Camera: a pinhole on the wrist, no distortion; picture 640 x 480 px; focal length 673.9 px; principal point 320.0 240.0 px. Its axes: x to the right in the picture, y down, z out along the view. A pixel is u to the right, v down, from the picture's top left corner.
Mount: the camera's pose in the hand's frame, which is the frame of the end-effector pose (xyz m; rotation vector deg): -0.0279 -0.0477 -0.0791 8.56 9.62 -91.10
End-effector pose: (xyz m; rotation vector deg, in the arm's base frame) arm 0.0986 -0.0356 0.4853 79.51 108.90 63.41
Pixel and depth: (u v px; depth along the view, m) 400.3 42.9 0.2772
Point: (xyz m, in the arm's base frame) 0.2156 -0.0982 0.2691
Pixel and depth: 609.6 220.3 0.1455
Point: 0.0803 -0.0694 0.3397
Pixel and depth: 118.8 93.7 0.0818
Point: 0.0980 -0.0809 0.4462
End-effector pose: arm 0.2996 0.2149 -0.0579 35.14 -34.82 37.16
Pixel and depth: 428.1 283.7 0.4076
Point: 0.3385 -0.1173 0.0831
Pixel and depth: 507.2 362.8 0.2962
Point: 0.3873 -0.0279 0.0276
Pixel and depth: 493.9 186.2 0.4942
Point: 0.3260 -0.2401 0.0619
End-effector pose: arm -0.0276 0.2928 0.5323 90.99 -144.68 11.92
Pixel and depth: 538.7 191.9 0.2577
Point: 0.1468 0.2249 0.3761
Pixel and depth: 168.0 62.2 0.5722
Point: 0.0469 0.3287 0.0006
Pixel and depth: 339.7 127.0 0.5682
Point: 0.1557 0.2281 0.0494
